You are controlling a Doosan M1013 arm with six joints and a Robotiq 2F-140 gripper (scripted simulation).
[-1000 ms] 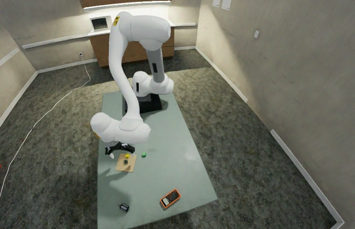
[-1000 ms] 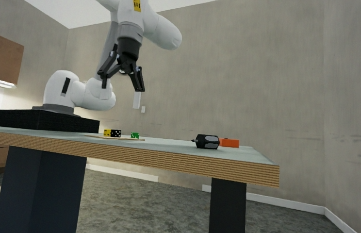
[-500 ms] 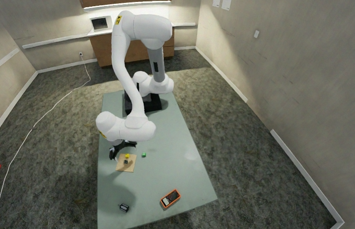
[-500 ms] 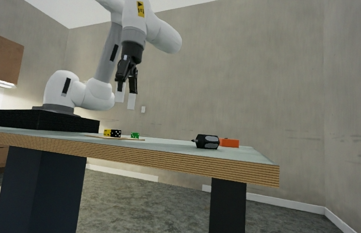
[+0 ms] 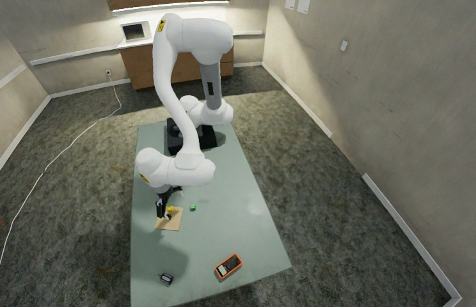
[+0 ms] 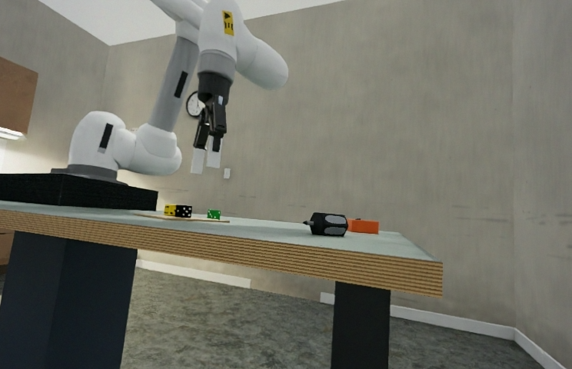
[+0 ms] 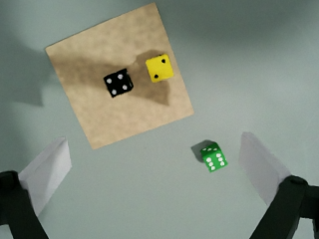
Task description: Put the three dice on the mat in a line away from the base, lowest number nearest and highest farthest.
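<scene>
Now: the green die 30 mm behind my hand, 90 mm to the left of it and 110 mm below it. Also, from my hand: black die: 10 mm ahead, 60 mm to the right, 110 mm below; then yellow die: 30 mm behind, 50 mm to the right, 110 mm below; then tan mat: 10 mm ahead, 60 mm to the right, 120 mm below.
</scene>
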